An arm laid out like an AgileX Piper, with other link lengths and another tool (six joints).
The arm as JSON. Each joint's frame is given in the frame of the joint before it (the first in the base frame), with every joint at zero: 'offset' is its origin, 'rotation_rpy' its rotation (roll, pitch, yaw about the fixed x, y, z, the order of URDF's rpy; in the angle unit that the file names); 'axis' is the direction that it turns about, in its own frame. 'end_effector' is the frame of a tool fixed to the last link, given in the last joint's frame.
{
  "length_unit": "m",
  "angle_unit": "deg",
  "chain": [
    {
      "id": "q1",
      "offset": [
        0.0,
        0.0,
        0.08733
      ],
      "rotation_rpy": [
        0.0,
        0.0,
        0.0
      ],
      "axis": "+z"
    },
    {
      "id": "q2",
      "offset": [
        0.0,
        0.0,
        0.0
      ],
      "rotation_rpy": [
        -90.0,
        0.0,
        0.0
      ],
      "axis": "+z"
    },
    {
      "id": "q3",
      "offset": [
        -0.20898,
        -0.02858,
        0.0
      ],
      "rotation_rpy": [
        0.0,
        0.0,
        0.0
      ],
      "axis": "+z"
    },
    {
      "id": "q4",
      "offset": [
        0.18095,
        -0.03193,
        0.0
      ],
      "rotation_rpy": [
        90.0,
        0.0,
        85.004
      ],
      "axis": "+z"
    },
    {
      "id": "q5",
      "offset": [
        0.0,
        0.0,
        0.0
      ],
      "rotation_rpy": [
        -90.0,
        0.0,
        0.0
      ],
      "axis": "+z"
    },
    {
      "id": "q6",
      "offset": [
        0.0,
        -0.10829,
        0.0
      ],
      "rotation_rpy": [
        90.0,
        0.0,
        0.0
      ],
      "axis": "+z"
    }
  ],
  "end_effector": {
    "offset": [
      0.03,
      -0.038,
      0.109
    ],
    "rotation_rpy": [
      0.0,
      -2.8,
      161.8
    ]
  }
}
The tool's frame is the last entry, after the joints.
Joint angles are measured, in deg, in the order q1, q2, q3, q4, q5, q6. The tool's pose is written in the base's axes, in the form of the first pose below.
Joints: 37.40 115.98 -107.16 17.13 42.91 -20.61
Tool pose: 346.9 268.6 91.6 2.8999 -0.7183 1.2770
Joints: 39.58 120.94 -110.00 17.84 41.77 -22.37
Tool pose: 345.9 289.9 72.4 2.8994 -0.7034 1.3300
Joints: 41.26 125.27 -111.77 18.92 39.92 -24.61
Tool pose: 344.9 307.3 52.9 2.8949 -0.6932 1.3775
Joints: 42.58 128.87 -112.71 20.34 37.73 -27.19
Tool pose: 343.5 321.4 34.9 2.8877 -0.6877 1.4205
